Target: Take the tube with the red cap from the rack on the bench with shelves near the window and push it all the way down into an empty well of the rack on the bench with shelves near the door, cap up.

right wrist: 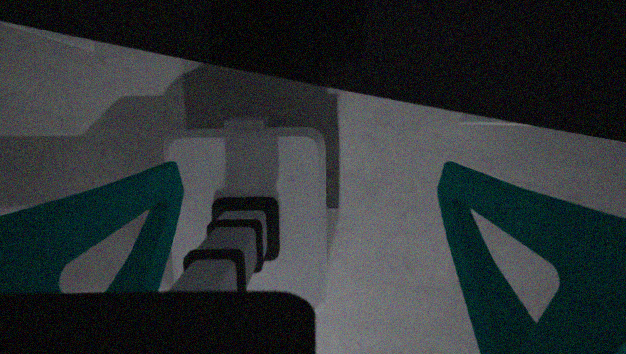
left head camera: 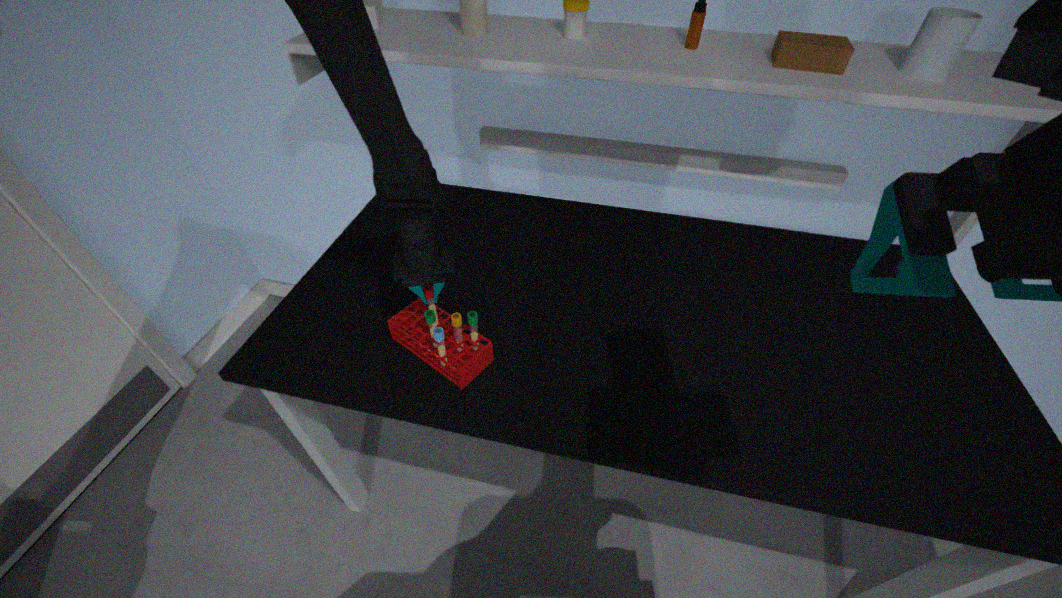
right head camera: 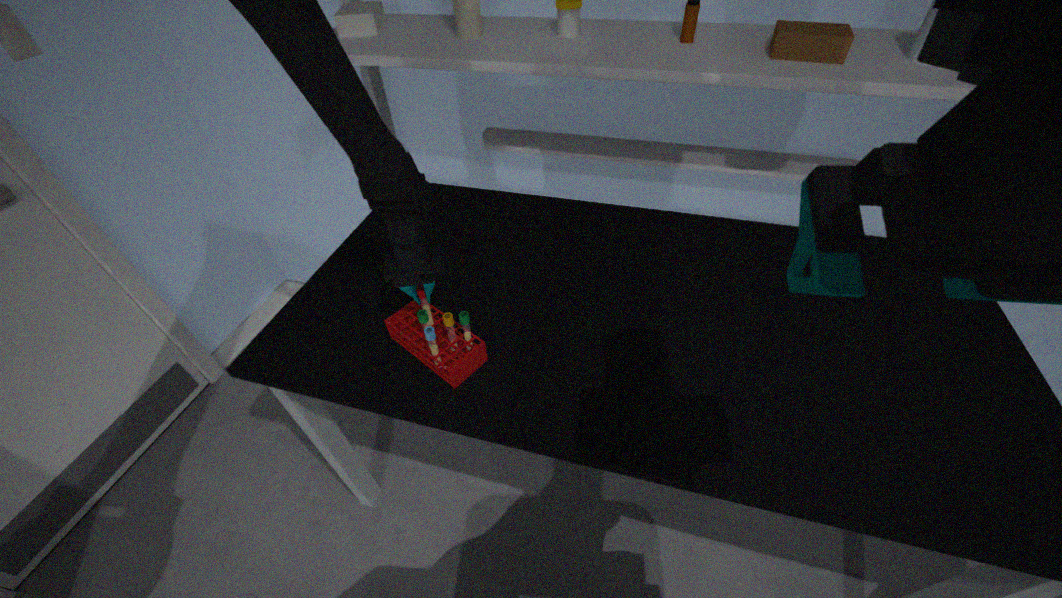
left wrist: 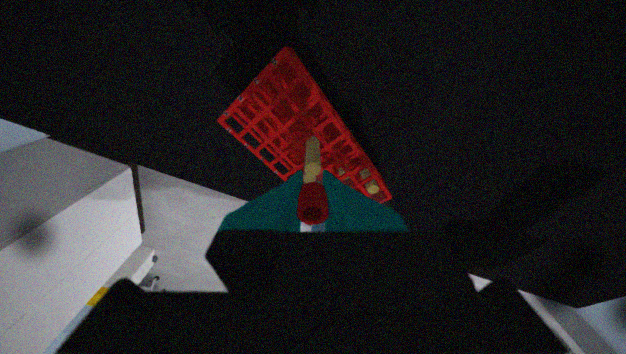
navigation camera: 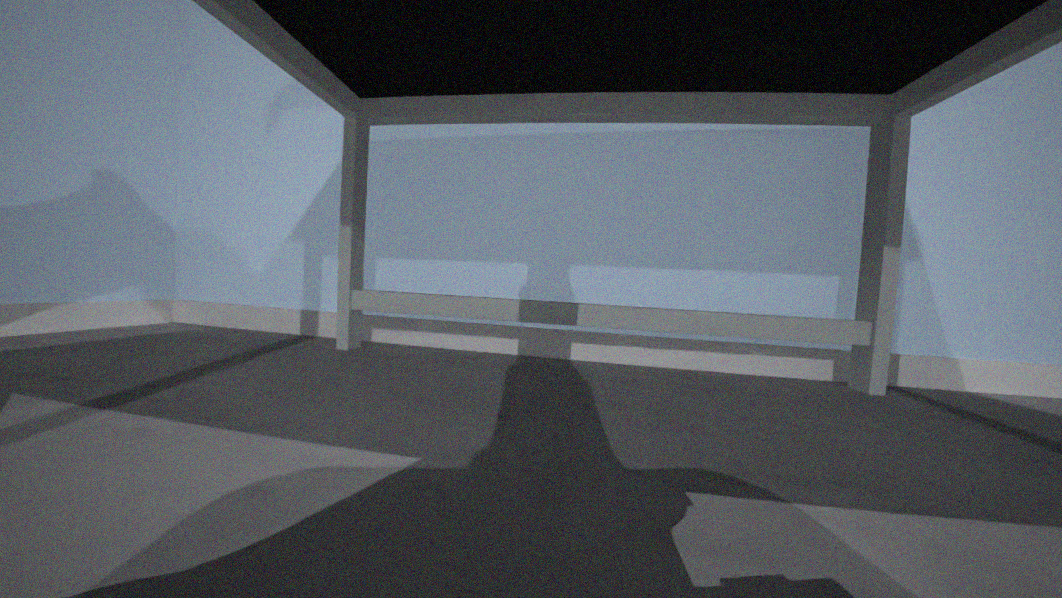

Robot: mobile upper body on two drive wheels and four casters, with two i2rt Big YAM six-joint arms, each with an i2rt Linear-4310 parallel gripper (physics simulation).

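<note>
A red rack stands at the left of the black bench top, with several capped tubes in it. My left gripper is shut on the red-capped tube and holds it cap up over the far part of the rack. The tube's lower end shows against the rack's grid; whether it is inside a well I cannot tell. My right gripper is open and empty, at the right in the head views, above the bench's right part.
Tubes with green, yellow and blue caps stand close to the held tube. A wall shelf bears bottles and a brown box. Bench legs show in the navigation view.
</note>
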